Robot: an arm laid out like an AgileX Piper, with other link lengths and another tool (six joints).
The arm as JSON. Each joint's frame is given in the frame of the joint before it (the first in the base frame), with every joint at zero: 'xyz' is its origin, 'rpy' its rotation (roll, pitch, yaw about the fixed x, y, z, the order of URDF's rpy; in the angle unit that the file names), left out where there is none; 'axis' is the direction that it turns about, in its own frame. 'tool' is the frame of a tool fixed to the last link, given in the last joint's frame.
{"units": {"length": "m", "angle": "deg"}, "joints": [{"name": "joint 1", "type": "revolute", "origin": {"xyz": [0.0, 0.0, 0.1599]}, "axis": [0.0, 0.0, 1.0]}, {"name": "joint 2", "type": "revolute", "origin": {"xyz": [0.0, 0.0, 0.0], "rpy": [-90.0, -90.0, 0.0]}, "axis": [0.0, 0.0, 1.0]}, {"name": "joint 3", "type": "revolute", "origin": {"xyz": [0.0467, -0.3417, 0.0], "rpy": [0.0, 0.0, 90.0]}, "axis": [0.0, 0.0, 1.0]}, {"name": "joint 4", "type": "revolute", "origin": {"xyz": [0.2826, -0.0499, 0.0], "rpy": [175.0, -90.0, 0.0]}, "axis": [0.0, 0.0, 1.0]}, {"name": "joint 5", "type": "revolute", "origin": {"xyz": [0.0, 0.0, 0.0], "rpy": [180.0, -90.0, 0.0]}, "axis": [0.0, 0.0, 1.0]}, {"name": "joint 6", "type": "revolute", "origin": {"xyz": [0.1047, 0.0, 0.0], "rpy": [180.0, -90.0, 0.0]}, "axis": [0.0, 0.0, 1.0]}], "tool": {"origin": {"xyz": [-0.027, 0.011, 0.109], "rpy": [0.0, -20.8, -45.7]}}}
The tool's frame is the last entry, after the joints.
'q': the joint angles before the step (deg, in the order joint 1, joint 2, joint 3, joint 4, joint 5, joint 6). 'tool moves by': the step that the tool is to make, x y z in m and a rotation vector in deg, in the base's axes. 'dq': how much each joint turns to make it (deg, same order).
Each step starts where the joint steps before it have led.
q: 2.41 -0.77 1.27 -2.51 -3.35 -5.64
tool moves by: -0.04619 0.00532 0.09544 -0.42 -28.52 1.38
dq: -0.02 -0.01 -0.01 -1.34 -28.51 -0.19
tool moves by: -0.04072 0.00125 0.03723 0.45 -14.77 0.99
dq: 0.01 0.01 0.01 -0.08 -14.83 -0.02
